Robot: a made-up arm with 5 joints.
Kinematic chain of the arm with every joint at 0, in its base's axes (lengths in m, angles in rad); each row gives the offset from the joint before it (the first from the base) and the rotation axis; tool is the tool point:
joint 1: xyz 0 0 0.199 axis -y
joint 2: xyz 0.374 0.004 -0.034 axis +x
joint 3: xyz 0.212 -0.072 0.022 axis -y
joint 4: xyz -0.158 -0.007 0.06 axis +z
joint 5: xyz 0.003 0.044 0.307 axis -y
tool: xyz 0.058 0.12 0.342
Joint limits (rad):
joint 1: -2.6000..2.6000
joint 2: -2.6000..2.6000
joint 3: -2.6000..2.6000
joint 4: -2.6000..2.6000
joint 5: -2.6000..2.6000
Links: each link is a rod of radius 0.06 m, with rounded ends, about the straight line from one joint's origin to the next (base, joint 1, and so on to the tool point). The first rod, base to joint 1, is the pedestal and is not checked.
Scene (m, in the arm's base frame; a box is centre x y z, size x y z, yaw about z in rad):
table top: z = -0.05
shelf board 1: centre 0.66 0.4 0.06 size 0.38 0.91 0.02 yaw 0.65
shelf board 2: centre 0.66 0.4 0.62 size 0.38 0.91 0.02 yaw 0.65
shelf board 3: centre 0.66 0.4 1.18 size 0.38 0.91 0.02 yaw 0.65
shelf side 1: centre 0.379 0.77 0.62 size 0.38 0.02 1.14 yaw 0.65
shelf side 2: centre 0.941 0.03 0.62 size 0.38 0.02 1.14 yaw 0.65
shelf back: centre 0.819 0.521 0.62 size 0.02 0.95 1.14 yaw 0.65
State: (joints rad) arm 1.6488 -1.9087 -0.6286 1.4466 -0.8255
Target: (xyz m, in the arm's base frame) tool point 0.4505 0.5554 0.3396
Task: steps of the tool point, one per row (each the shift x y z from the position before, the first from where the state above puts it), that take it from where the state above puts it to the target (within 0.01 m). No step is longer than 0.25 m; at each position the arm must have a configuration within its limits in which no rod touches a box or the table.
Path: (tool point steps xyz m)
1: -0.0824 -0.0620 0.0034
2: -0.0885 -0.0680 -0.0034
3: 0.0244 0.0489 -0.2139
4: -0.0291 -0.0174 -0.2016
5: -0.0555 -0.0818 -0.1612
6: 0.1173 0.1220 0.0133
7: 0.1535 0.0838 -0.0133

